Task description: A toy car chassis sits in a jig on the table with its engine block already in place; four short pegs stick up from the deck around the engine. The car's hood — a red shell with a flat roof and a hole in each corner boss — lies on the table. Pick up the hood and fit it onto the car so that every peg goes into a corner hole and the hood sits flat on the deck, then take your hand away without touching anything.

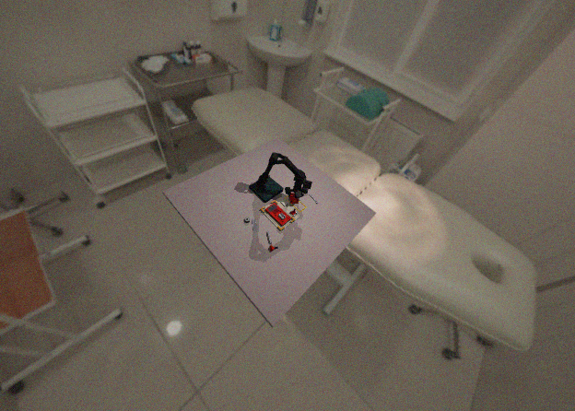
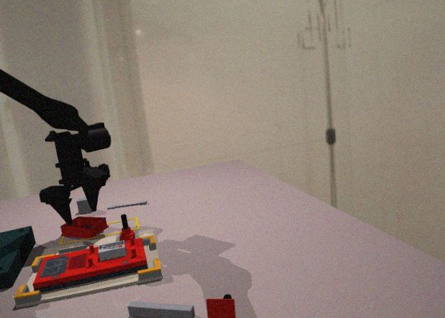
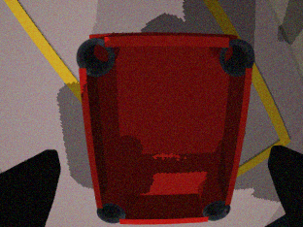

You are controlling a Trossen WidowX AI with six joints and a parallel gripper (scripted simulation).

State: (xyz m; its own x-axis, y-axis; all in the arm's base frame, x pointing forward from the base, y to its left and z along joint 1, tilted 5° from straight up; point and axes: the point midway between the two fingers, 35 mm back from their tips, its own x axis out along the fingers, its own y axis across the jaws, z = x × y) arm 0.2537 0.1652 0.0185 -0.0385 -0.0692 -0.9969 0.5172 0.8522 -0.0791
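Right now my gripper tip is 30 mm above the red hood. The rest, counted from my gripper tip: grey engine block (210 mm to the right, 90 mm ahead, 10 mm below).
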